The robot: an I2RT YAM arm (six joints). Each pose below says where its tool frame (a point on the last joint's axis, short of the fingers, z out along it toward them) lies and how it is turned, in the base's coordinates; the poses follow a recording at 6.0 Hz.
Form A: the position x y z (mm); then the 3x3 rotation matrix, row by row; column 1 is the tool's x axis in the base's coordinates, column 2 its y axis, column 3 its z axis. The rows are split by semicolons.
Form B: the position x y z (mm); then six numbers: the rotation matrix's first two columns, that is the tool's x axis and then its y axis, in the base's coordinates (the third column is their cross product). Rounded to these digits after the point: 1 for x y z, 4 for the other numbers.
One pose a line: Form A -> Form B
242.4, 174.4, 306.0; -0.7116, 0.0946, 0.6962; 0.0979, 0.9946, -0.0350; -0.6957, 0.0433, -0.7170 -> 242.4, 174.4, 306.0, -0.7116, 0.0979, -0.6957, 0.0946, 0.9946, 0.0433
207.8, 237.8, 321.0; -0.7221, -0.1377, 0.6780; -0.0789, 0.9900, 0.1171; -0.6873, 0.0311, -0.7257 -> 207.8, 237.8, 321.0, -0.7221, -0.0789, -0.6873, -0.1377, 0.9900, 0.0311
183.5, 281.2, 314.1; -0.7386, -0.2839, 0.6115; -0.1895, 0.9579, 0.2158; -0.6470, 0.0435, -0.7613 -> 183.5, 281.2, 314.1, -0.7386, -0.1895, -0.6470, -0.2839, 0.9579, 0.0435
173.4, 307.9, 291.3; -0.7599, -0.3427, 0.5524; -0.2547, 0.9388, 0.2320; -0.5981, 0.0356, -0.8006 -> 173.4, 307.9, 291.3, -0.7599, -0.2547, -0.5981, -0.3427, 0.9388, 0.0356
